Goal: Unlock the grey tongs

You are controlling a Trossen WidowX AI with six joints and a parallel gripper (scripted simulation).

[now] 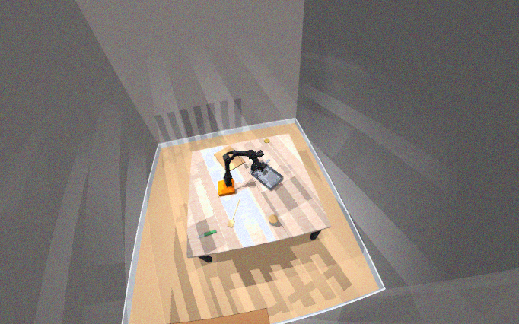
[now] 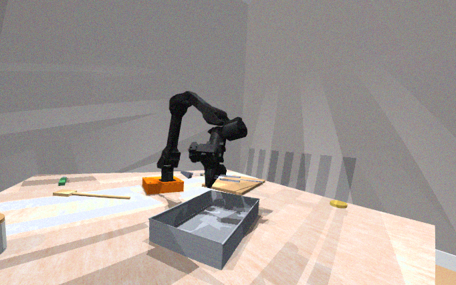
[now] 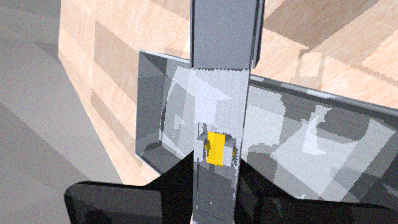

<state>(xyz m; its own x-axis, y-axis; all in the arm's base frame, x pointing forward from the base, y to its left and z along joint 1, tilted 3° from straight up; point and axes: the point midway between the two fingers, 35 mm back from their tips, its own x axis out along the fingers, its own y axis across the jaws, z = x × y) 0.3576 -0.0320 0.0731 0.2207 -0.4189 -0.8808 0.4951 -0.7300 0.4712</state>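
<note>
My gripper tip is 30 mm below the yellow lock piece and 30 mm past it. The rest, counted from my gripper tip: lidded canister (490 mm to the right, 110 mm behind, 70 mm below); grey roasting tin (80 mm below, 40 mm ahead, 10 mm to the right); wooden board (440 mm to the left, 260 mm behind, 100 mm below).
</note>
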